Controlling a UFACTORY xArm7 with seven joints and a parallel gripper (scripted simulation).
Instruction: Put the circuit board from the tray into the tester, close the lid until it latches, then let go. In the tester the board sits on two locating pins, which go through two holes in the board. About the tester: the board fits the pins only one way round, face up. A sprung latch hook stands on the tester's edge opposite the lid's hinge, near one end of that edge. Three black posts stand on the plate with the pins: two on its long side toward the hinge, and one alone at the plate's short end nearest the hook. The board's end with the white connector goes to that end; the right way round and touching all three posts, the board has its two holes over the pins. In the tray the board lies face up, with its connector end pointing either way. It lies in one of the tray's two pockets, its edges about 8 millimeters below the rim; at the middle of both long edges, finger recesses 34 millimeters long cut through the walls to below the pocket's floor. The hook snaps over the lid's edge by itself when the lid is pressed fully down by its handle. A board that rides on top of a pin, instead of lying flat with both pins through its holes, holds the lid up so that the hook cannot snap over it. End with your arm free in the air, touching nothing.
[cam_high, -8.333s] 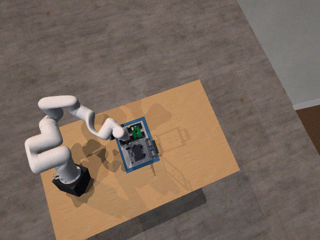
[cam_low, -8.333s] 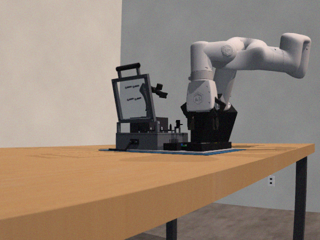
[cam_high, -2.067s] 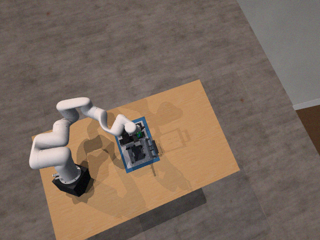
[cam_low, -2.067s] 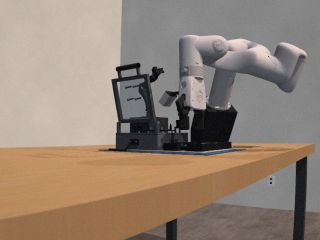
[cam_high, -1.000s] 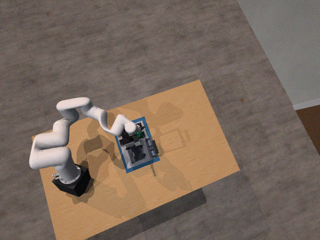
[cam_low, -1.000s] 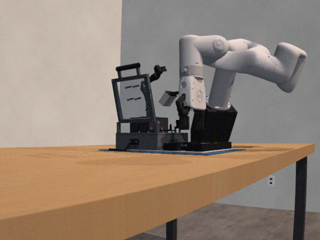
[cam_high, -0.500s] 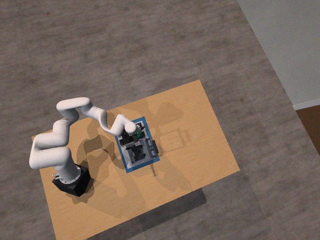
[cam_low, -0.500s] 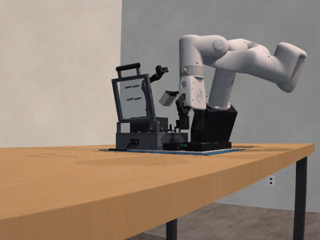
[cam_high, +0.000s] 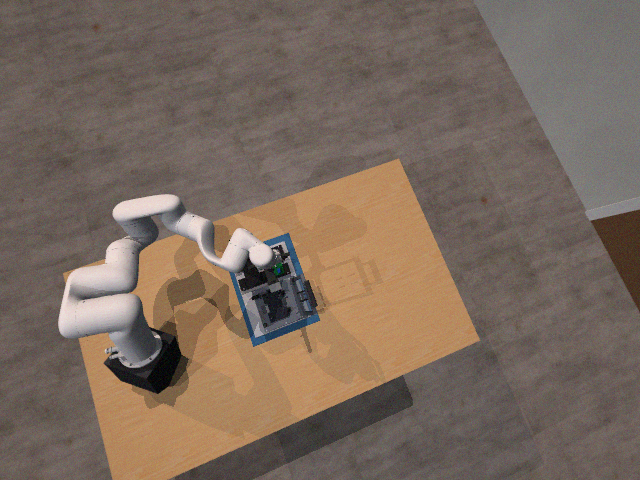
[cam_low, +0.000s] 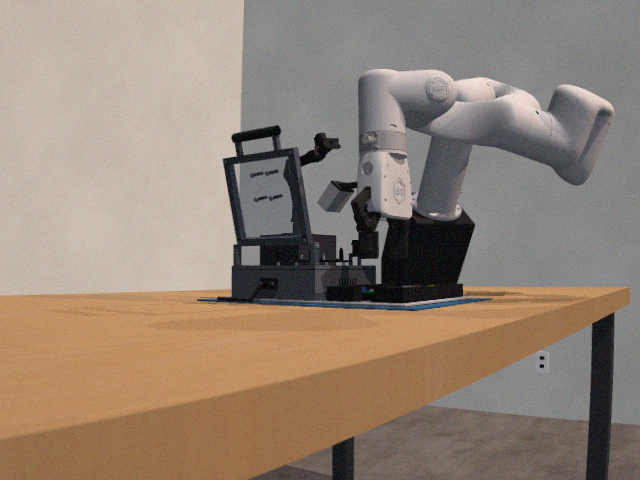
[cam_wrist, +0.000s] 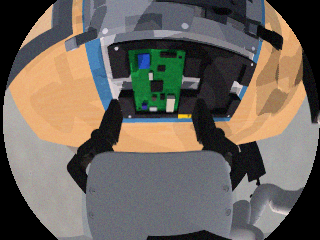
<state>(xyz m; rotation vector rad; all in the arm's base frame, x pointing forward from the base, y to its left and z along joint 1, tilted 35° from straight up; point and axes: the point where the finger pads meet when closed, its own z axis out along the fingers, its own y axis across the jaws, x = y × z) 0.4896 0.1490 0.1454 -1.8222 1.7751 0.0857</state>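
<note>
Now: hand 6 cm above the green circuit board. Also, from my hand: tester plate 1 cm behind, 17 cm to the right, 1 cm below; then latch hook 9 cm behind, 12 cm to the right, 1 cm above; then tester 1 cm ahead, 13 cm to the right, 4 cm above.
</note>
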